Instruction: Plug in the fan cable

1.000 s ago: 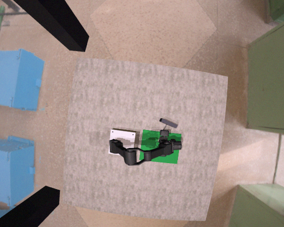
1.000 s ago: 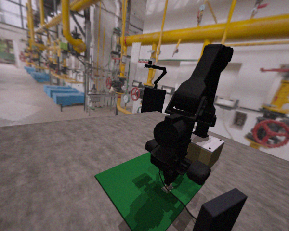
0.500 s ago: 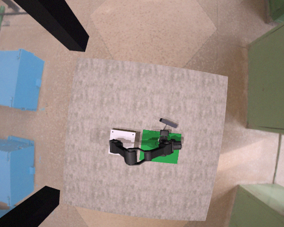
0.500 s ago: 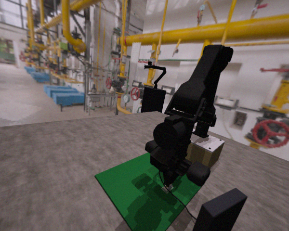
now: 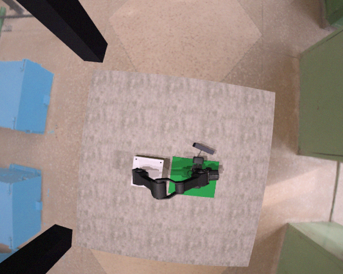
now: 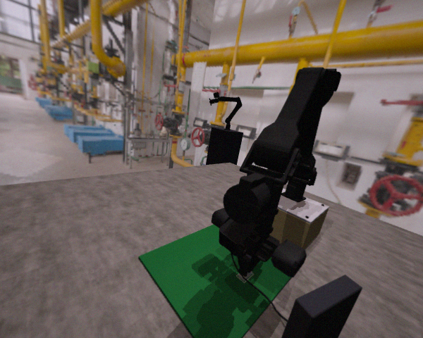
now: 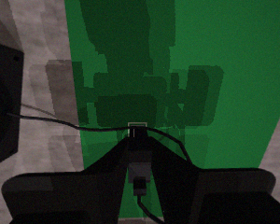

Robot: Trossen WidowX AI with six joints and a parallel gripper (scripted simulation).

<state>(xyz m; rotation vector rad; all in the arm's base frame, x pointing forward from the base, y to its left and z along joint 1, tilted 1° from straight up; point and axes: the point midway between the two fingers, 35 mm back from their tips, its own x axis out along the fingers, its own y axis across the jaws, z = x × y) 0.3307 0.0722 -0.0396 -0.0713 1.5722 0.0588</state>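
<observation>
Now: gripper tip 1 cm past the black fan plug and 1 cm below it. The rest, counted from my gripper tip: black fan 1 cm ahead, 13 cm to the left, 3 cm above; then green board 5 cm to the right, 4 cm below; then four-pin header 1 cm behind, 3 cm below.
</observation>
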